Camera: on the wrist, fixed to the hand. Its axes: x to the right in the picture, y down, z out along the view.
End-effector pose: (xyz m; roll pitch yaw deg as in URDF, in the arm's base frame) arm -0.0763 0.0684 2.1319 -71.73 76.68 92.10
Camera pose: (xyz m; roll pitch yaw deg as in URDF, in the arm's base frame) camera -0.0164 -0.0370 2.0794 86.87 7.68 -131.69
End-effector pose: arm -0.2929 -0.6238 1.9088 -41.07 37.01 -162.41
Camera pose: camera -0.2355 -0.6175 1.7900 44.49 11.48 -61.01
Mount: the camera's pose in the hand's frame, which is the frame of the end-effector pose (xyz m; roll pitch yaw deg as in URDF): 0.0263 0.0933 -0.0898 5.12 -25.05 92.20
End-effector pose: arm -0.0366 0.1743 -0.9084 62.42 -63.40 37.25
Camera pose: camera -0.1308 0.2569 -0.8665 -82.71 -24.58 -145.51
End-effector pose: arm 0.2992 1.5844 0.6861 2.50 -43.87 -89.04
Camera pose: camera 0.3976 1.5077 0.6426 -41.72 -18.02 22.27
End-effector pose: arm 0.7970 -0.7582 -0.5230 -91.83 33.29 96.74
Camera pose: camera 0.8923 -0.7748 -0.6130 66.23 48.46 -119.75
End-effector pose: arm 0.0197 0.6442 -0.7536 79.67 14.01 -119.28
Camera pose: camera 0.0899 0.5546 -0.6865 145.75 -71.12 -171.05
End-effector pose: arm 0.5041 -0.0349 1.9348 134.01 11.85 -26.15
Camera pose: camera 0.5510 -0.0582 2.0561 174.13 -20.88 -113.74
